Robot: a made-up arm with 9 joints.
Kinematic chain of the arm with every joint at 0, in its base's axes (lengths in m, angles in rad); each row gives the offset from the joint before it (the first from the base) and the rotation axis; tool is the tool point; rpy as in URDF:
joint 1: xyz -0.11 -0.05 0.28 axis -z
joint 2: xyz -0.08 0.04 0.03 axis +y
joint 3: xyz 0 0.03 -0.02 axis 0.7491 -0.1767 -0.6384
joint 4: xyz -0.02 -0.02 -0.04 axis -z
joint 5: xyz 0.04 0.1 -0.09 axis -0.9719 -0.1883 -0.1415
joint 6: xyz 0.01 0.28 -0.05 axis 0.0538 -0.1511 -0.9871
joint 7: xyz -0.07 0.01 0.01 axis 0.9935 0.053 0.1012
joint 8: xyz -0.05 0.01 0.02 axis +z
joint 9: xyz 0.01 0 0.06 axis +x
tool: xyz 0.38 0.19 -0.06 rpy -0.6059 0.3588 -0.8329
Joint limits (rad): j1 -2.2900..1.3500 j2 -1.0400..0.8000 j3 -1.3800..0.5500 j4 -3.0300..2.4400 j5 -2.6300..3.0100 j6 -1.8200..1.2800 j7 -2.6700..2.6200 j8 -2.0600..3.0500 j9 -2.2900..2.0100
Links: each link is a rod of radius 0.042 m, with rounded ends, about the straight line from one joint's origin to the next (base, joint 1, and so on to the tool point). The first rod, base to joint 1, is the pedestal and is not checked.
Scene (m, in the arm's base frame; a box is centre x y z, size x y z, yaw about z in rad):
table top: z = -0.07
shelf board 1: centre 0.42 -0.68 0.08 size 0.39 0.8 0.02 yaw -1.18
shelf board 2: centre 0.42 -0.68 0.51 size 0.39 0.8 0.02 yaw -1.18
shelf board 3: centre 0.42 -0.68 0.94 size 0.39 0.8 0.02 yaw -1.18
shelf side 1: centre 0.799 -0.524 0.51 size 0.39 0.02 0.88 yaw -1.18
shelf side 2: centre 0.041 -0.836 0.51 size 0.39 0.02 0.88 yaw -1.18
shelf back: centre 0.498 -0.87 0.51 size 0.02 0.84 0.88 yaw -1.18
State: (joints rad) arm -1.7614 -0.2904 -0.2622 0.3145 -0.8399 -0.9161 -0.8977 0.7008 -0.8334
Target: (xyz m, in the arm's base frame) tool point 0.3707 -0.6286 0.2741
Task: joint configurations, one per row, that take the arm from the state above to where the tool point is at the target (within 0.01 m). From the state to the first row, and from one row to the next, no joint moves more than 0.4 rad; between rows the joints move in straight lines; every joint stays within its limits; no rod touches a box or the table.
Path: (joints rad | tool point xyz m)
1: -1.6837 -0.0861 -0.4858 0.5107 -0.8725 -1.0807 -0.5267 0.5945 -0.9248 | -0.7633 -0.2073 0.1354
2: -1.6059 0.1181 -0.7093 0.7070 -0.9051 -1.2454 -0.1557 0.4882 -1.0162 | -0.7368 -0.2083 0.1446
3: -1.5282 0.3224 -0.9329 0.9032 -0.9377 -1.4100 0.2153 0.3819 -1.1076 | -0.7081 -0.2054 0.1539
4: -1.4504 0.5267 -1.1564 1.0994 -0.9703 -1.5747 0.5862 0.2757 -1.1990 | -0.6820 -0.2101 0.1605
5: -1.3727 0.7309 -1.3800 1.2956 -1.0029 -1.7393 0.9572 0.1694 -1.2904 | -0.6583 -0.2328 0.1728
6: -1.5012 0.5952 -1.2629 0.9584 -0.9616 -1.7102 0.6905 0.4228 -1.1238 | -0.5853 -0.3765 0.2975
7: -1.6297 0.4596 -1.1458 0.6213 -0.9203 -1.6811 0.4238 0.6763 -0.9572 | -0.4176 -0.5083 0.3930
8: -1.7581 0.3239 -1.0287 0.2841 -0.8790 -1.6520 0.1571 0.9298 -0.7906 | -0.1747 -0.5750 0.4270
9: -1.8866 0.1882 -0.9117 -0.0531 -0.8377 -1.6228 -0.1096 1.1832 -0.6239 | 0.0825 -0.5345 0.3831
10: -2.0151 0.0525 -0.7946 -0.3903 -0.7964 -1.5937 -0.3764 1.4367 -0.4573 | 0.2696 -0.3832 0.2741
11: -2.1525 0.1140 -0.8231 -0.4385 -0.7482 -1.2843 -0.5309 1.2366 -0.5332 | 0.3294 -0.5316 0.3051
12: -2.2900 0.1754 -0.8517 -0.4867 -0.6999 -0.9749 -0.6854 1.0365 -0.6091 | 0.3707 -0.6286 0.2741

